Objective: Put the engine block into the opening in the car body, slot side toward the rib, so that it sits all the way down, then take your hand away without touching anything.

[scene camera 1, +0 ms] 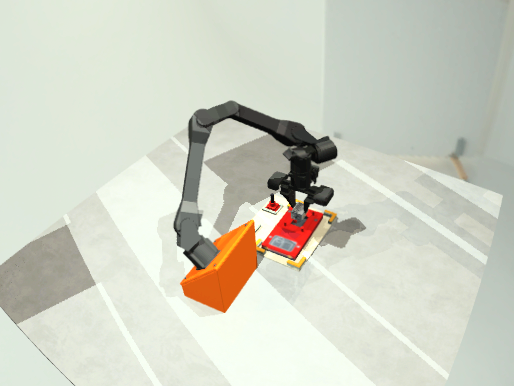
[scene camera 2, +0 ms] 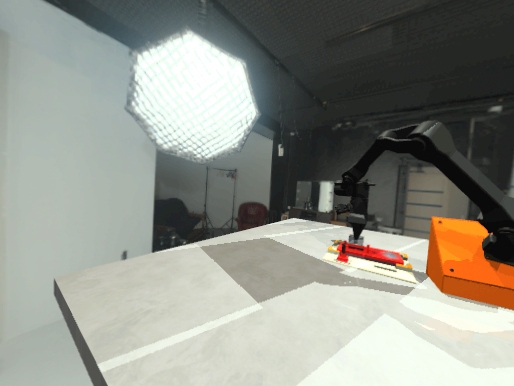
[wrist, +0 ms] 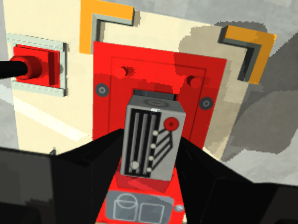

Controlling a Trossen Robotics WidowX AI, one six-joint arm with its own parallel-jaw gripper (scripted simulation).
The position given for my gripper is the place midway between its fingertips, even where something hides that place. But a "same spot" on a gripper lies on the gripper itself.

My gripper shows in scene camera 1, in scene camera 2 (356, 238) and in the wrist view. A red car body shows in scene camera 1, in scene camera 2 (382, 257) and in the wrist view. The same spot on the red car body: (scene camera 1: 288, 238) is (wrist: 145, 192). The same spot on my gripper: (wrist: 80, 178) is (scene camera 1: 295, 191).
